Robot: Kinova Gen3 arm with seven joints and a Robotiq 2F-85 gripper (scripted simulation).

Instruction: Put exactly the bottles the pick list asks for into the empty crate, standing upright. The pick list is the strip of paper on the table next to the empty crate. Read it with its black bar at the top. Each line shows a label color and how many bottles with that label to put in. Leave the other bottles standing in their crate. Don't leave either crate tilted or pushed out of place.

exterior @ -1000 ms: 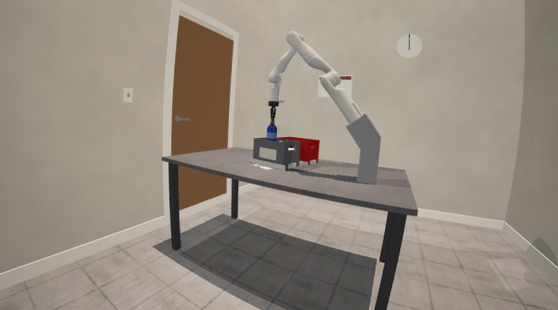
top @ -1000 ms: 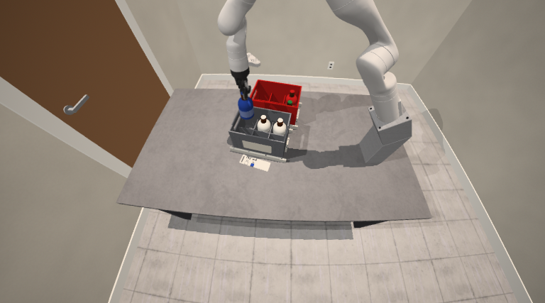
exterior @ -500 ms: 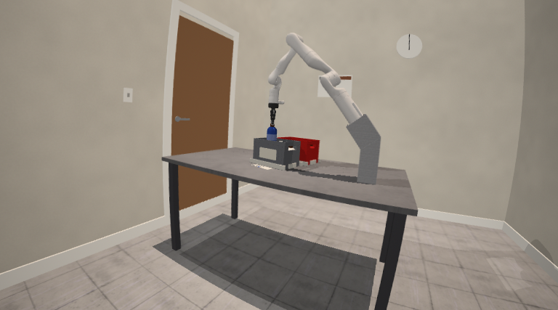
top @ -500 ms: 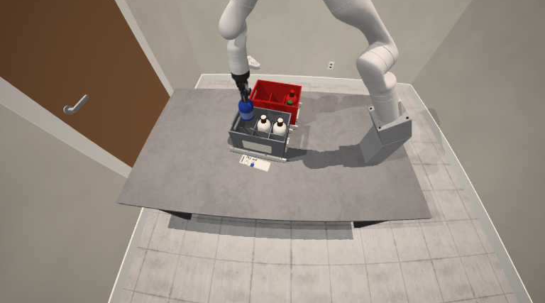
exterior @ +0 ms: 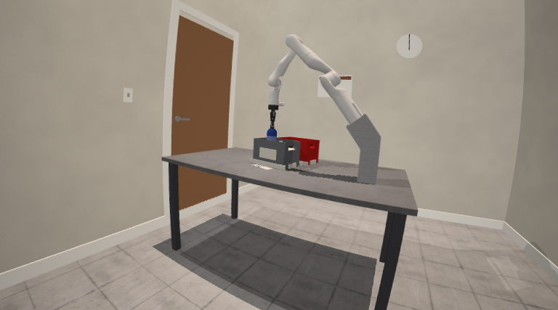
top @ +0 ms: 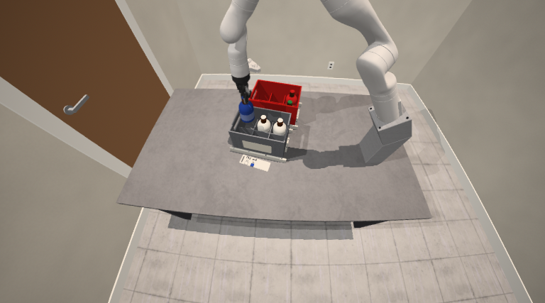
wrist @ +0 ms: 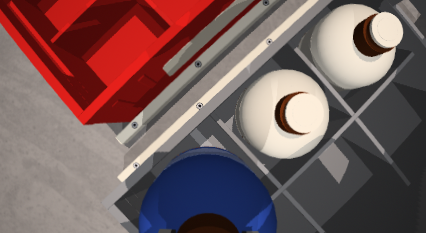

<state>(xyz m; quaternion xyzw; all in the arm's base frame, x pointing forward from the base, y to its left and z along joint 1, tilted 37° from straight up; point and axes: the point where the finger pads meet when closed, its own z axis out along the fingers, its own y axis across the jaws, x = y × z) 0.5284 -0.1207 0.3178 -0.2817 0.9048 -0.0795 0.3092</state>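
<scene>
Now: hand 70 mm above the blue-label bottle. The rest, counted from my hand: red crate 190 mm below, 160 mm to the right, 140 mm behind; green-label bottle 220 mm behind, 190 mm below, 100 mm to the right; grey crate 190 mm below, 80 mm behind, 60 mm to the left.
</scene>
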